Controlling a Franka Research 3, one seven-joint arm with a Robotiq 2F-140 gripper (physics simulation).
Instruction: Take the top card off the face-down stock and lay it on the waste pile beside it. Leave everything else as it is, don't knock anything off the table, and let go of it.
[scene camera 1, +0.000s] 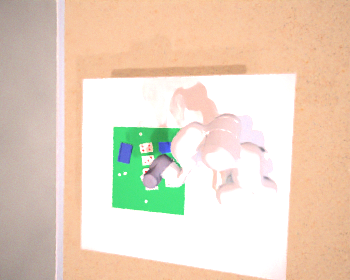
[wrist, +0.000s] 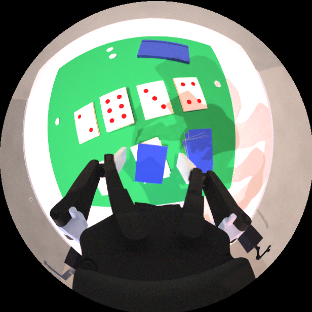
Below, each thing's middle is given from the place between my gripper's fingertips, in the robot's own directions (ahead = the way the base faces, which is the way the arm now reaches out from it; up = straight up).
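You'd find the green mat (scene camera 1: 128, 192) 6 cm below my hand, 13 cm ahead of it and 4 cm to the left of it.
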